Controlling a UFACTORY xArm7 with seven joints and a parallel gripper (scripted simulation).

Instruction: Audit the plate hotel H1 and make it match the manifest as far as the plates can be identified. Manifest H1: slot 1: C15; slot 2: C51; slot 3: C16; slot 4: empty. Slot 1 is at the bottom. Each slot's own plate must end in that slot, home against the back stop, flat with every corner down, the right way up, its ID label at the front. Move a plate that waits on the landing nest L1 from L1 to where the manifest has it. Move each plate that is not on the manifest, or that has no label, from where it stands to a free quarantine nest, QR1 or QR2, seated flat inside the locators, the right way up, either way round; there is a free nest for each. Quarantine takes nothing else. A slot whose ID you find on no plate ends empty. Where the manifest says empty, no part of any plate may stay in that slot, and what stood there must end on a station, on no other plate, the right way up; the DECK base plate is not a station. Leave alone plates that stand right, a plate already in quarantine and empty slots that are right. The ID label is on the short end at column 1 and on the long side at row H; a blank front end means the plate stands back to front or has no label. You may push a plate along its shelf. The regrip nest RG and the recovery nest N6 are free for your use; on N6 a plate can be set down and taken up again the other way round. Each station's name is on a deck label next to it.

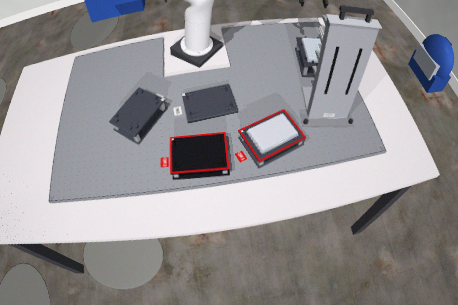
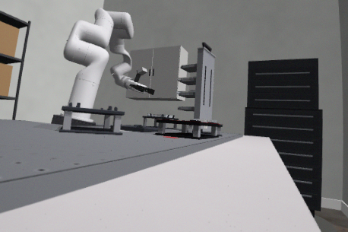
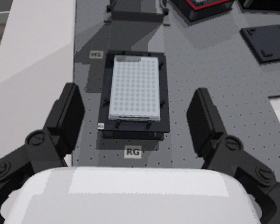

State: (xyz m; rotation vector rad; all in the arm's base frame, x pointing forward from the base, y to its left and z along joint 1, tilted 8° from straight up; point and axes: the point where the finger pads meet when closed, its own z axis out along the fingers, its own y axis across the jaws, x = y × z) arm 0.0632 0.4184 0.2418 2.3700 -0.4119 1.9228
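Now: the RG label 21 cm below my hand. The rest, counted from my hand: H1 label: 25 cm ahead, 4 cm to the left, 21 cm below; white plate: 40 cm ahead, 31 cm to the right, 16 cm below; plate labelled C16: 28 cm ahead, 7 cm to the right, 5 cm above.
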